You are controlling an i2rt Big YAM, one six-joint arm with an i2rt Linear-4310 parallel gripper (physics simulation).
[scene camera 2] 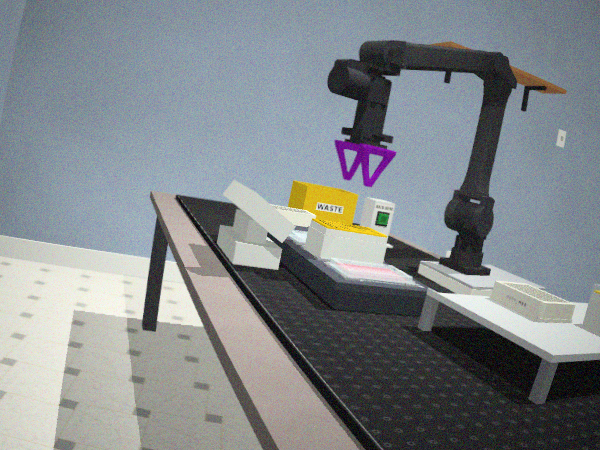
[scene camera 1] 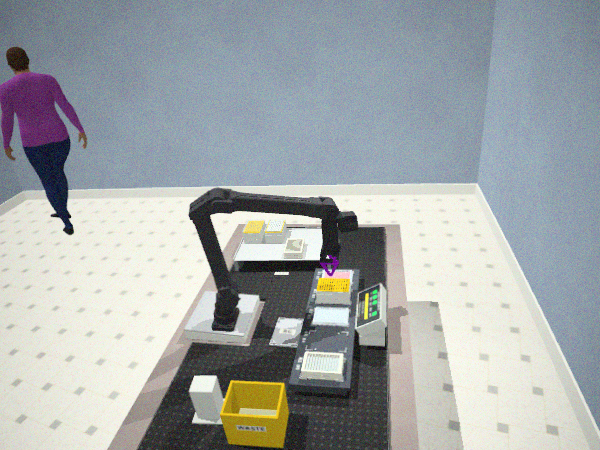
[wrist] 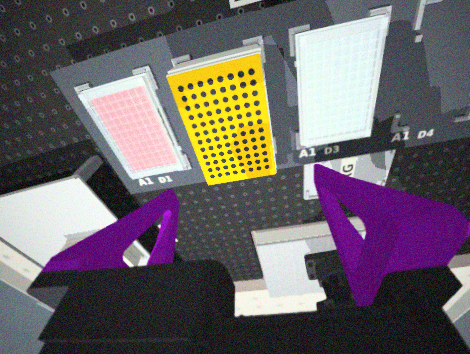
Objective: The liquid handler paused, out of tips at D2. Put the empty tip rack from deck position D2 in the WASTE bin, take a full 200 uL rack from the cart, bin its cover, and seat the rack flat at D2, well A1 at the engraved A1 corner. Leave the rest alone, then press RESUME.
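Places are measured from the arm's base along level axes (x up, y right, z ahead), in centimetres.
Pixels of known places: gripper, fingertip midpoint: (scene camera 2: 356,183) (scene camera 1: 331,268) (wrist: 241,184); arm's base, origin of the base link: (scene camera 2: 464,269) (scene camera 1: 226,320) (wrist: 330,261).
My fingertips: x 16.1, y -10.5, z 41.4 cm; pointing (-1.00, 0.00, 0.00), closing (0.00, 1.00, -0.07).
Note:
For each thing: its middle in the pictures, then the offset to it from my fingertips. "spot": a spot on its surface instead.
- empty tip rack, body centre: (wrist: 229,120) (scene camera 2: 346,242) (scene camera 1: 333,290) dx -11.3, dy -1.2, dz +0.2 cm
- yellow WASTE bin, body centre: (scene camera 2: 320,210) (scene camera 1: 256,413) dx -12.4, dy +55.0, dz -20.8 cm
- white cart, body centre: (scene camera 2: 572,339) (wrist: 102,254) (scene camera 1: 285,248) dx -15.8, dy -40.8, dz -24.1 cm
- yellow-topped rack, body centre: (scene camera 1: 254,227) dx -7.3, dy -47.9, dz -40.1 cm
- top, surface spot: (scene camera 1: 275,231) spot: dx -6.5, dy -41.3, dz -28.3 cm
- green RESUME button, surface spot: (scene camera 2: 383,219) spot: dx -11.1, dy +46.0, dz -37.1 cm
- white box, body centre: (scene camera 2: 375,221) (scene camera 1: 207,398) dx -12.6, dy +49.8, dz -37.0 cm
- pink plate, body centre: (wrist: 137,133) (scene camera 2: 371,271) (scene camera 1: 336,276) dx -13.7, dy -13.5, dz +1.2 cm
- pale plate, body centre: (wrist: 337,90) (scene camera 1: 330,316) dx -13.7, dy +11.2, dz -0.7 cm
- ribbed cream box, body centre: (scene camera 2: 286,215) (scene camera 1: 322,365) dx -12.8, dy +35.9, dz -2.6 cm
- low cream box, body centre: (scene camera 2: 532,301) (wrist: 102,254) (scene camera 1: 294,248) dx -11.5, dy -33.9, dz -18.8 cm
- tilted screen, surface spot: (scene camera 1: 370,306) spot: dx -7.2, dy +13.6, dz +13.7 cm
The empty tip rack (scene camera 1: 334,286) (scene camera 2: 345,245) (wrist: 225,120), with a yellow top full of dark holes, stands at D2 on the dark deck (scene camera 1: 325,340) (scene camera 2: 320,290). My gripper (scene camera 1: 329,273) (scene camera 2: 358,182) (wrist: 241,184) is open and empty, high above the D1–D2 end of the deck. The yellow WASTE bin (scene camera 1: 255,439) (scene camera 2: 320,195) holds something pale. On the white cart (scene camera 1: 265,255) (scene camera 2: 465,305) (wrist: 45,215) stand a yellow-topped rack (scene camera 1: 254,232) and a rack with white dots on top (scene camera 1: 275,231). The green RESUME button (scene camera 2: 383,219) is on a white box (scene camera 1: 206,395).
A pink plate (scene camera 1: 340,275) (scene camera 2: 370,271) (wrist: 135,127) is at D1, a pale plate (scene camera 1: 331,316) (wrist: 342,82) at D3, a ribbed cream box (scene camera 1: 322,365) at D5. A low cream box (scene camera 1: 295,247) (scene camera 2: 530,302) lies on the cart. A tilted screen (scene camera 1: 370,306) stands beside the deck.

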